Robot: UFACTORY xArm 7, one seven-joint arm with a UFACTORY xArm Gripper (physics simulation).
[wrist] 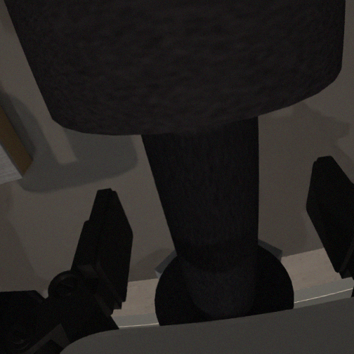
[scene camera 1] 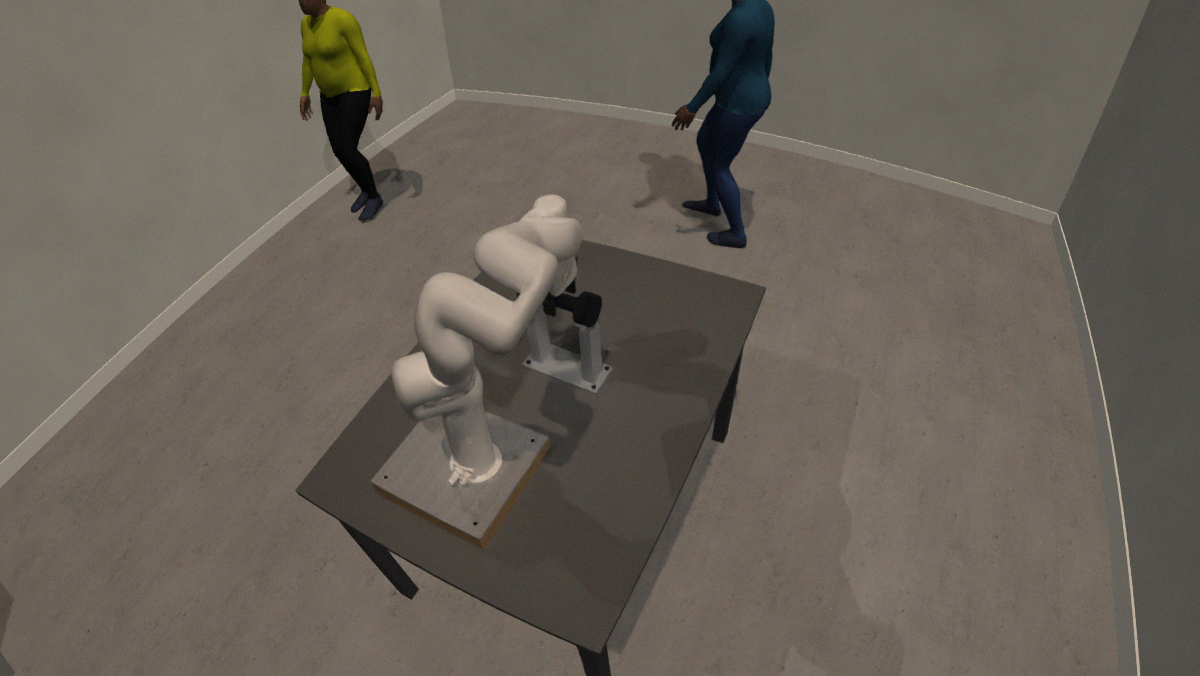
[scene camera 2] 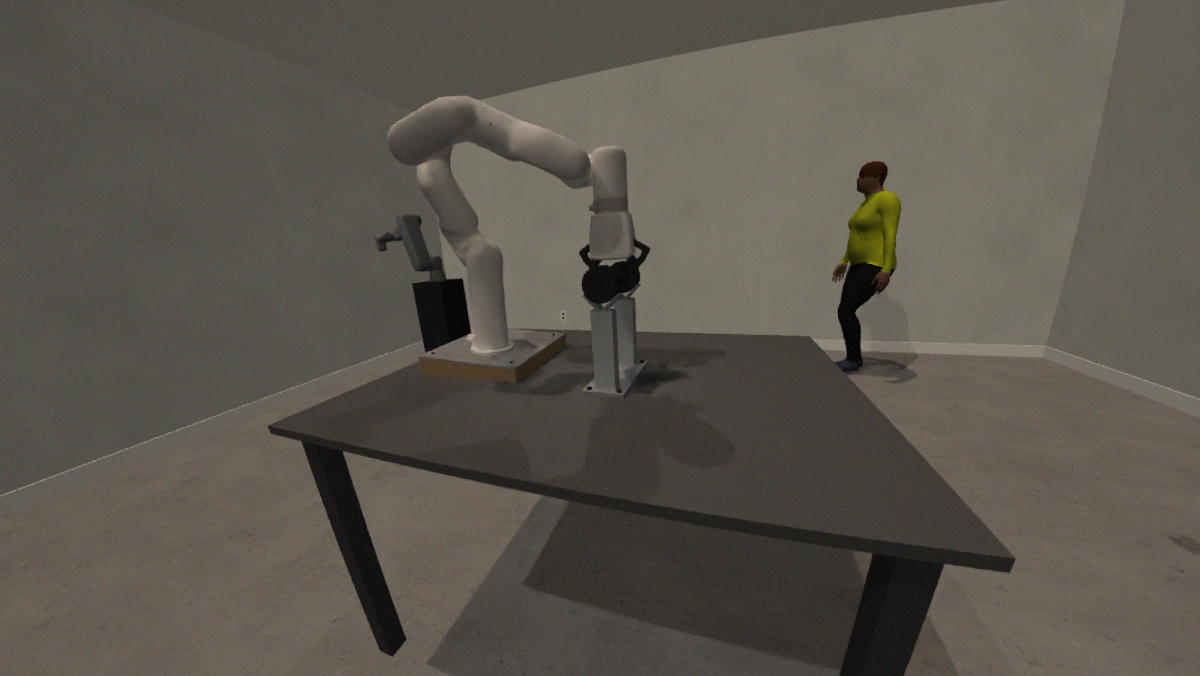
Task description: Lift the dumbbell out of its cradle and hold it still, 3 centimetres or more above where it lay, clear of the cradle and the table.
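Frame: origin at the arm's base, x down, y ahead, z right, level; centimetres.
Seen in the pictures: gripper, between the fingertips: (scene camera 1: 560,302); arm's base, origin of its link: (scene camera 1: 476,462) (scene camera 2: 493,348).
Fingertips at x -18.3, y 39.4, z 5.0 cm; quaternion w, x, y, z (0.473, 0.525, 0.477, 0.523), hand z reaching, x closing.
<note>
Pixels of each thing's top centre, then the offset from my fingertips to it. Level surfaces: height alone.
- black dumbbell, centre of its top: (scene camera 1: 557,287) (scene camera 2: 612,263) dy -0.3, dx -5.2, dz -0.1 cm
- light grey cradle, centre of its top: (scene camera 2: 614,288) (scene camera 1: 559,305) dy -0.3, dx +0.7, dz -0.1 cm
- dark table, height of its surface: dx +23.3 cm
The black dumbbell (scene camera 1: 588,309) (scene camera 2: 600,285) (wrist: 210,190) lies level in the V-shaped rests on top of the two posts of the light grey cradle (scene camera 1: 591,356) (scene camera 2: 603,348). My gripper (scene camera 1: 560,298) (scene camera 2: 614,270) (wrist: 216,197) points down at the dumbbell and is open. In the wrist view its fingers stand on either side of the handle, with a gap on each side, the left gap smaller than the right. One dumbbell head fills the top of that view; the other is partly hidden at the bottom. In scene camera 2 the heads hide the fingertips.
The cradle's base plate stands on the dark table (scene camera 1: 520,575) (scene camera 2: 755,470). The arm's wood-edged mounting plate (scene camera 1: 419,487) (scene camera 2: 470,366) is behind the cradle, toward the arm's base. Two people (scene camera 1: 335,54) (scene camera 1: 743,67) stand on the floor beyond the table; one also shows in scene camera 2 (scene camera 2: 873,226).
</note>
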